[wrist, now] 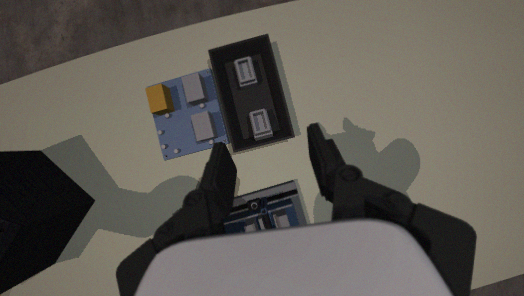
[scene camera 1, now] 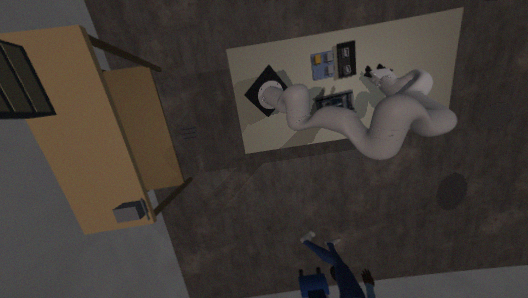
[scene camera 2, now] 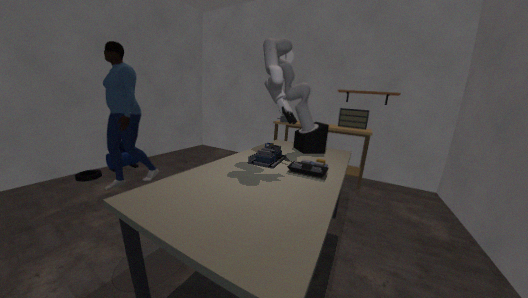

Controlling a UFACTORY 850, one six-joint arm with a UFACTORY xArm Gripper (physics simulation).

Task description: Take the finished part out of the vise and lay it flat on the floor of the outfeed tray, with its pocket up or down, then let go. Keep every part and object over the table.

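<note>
My gripper is open, with nothing between its fingers, high above the table. The vise stands on the table; in the wrist view my gripper body hides its lower part. A pale grey block shows in the vise; I cannot tell for certain whether it is the finished part. The black outfeed tray lies beyond the vise. Two grey parts, an upper one and a lower one, lie apart on its floor, pockets up.
A blue plate with an orange block and two grey blocks lies left of the tray. The black robot base stands at one table end. A person is off the table.
</note>
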